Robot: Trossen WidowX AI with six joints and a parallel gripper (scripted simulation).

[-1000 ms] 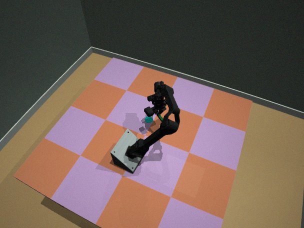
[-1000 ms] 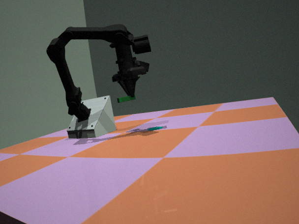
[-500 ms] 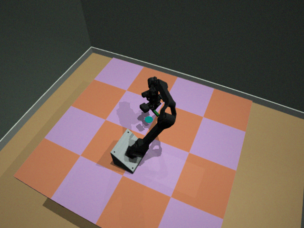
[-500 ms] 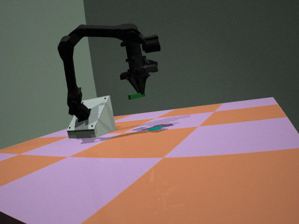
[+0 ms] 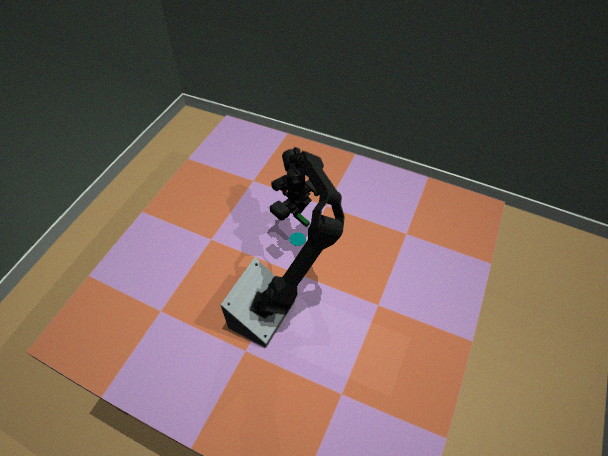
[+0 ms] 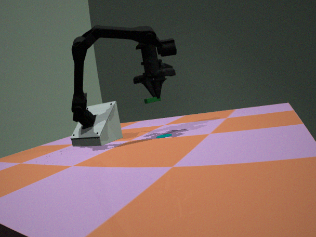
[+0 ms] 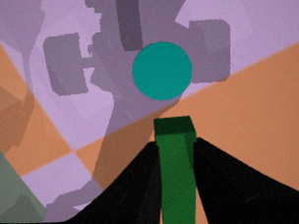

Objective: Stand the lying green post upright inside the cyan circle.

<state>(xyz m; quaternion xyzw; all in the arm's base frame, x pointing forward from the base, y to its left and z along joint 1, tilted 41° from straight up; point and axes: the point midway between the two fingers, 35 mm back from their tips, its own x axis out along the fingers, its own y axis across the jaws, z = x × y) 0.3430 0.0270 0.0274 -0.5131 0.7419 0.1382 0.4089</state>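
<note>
Now: the cyan circle 140 mm below my gripper tip. Also, from my gripper tip: green post 10 mm behind, 20 mm to the right.
</note>
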